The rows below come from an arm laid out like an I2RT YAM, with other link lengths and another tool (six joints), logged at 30 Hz.
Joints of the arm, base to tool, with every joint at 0 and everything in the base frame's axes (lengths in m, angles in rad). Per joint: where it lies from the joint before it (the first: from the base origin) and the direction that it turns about. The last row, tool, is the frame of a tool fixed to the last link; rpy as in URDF.
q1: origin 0.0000 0.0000 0.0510 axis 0 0 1
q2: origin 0.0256 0.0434 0.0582 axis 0 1 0
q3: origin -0.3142 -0.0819 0.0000 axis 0 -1 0
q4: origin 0.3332 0.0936 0.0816 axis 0 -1 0
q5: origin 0.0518 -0.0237 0.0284 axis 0 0 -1
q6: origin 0.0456 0.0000 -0.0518 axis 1 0 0
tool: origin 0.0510 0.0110 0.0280 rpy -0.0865 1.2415 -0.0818
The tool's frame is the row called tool.
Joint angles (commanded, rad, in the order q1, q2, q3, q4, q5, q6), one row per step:
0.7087, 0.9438, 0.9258, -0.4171, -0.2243, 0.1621
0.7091, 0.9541, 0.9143, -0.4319, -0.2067, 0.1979
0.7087, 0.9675, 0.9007, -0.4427, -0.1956, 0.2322
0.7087, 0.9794, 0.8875, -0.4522, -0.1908, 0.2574
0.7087, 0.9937, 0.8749, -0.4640, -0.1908, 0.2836
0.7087, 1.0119, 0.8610, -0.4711, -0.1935, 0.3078
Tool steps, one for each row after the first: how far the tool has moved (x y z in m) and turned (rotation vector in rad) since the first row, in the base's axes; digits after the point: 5 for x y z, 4 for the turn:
0.00376, -0.00013, -0.01041, -0.0108, 0.0490, -0.0307
0.00767, 0.00037, -0.02214, -0.0215, 0.0988, -0.0568
0.01026, 0.00103, -0.03305, -0.0331, 0.1409, -0.0734
0.01255, 0.00198, -0.04464, -0.0458, 0.1880, -0.0873
0.01516, 0.00361, -0.05738, -0.0593, 0.2347, -0.0986

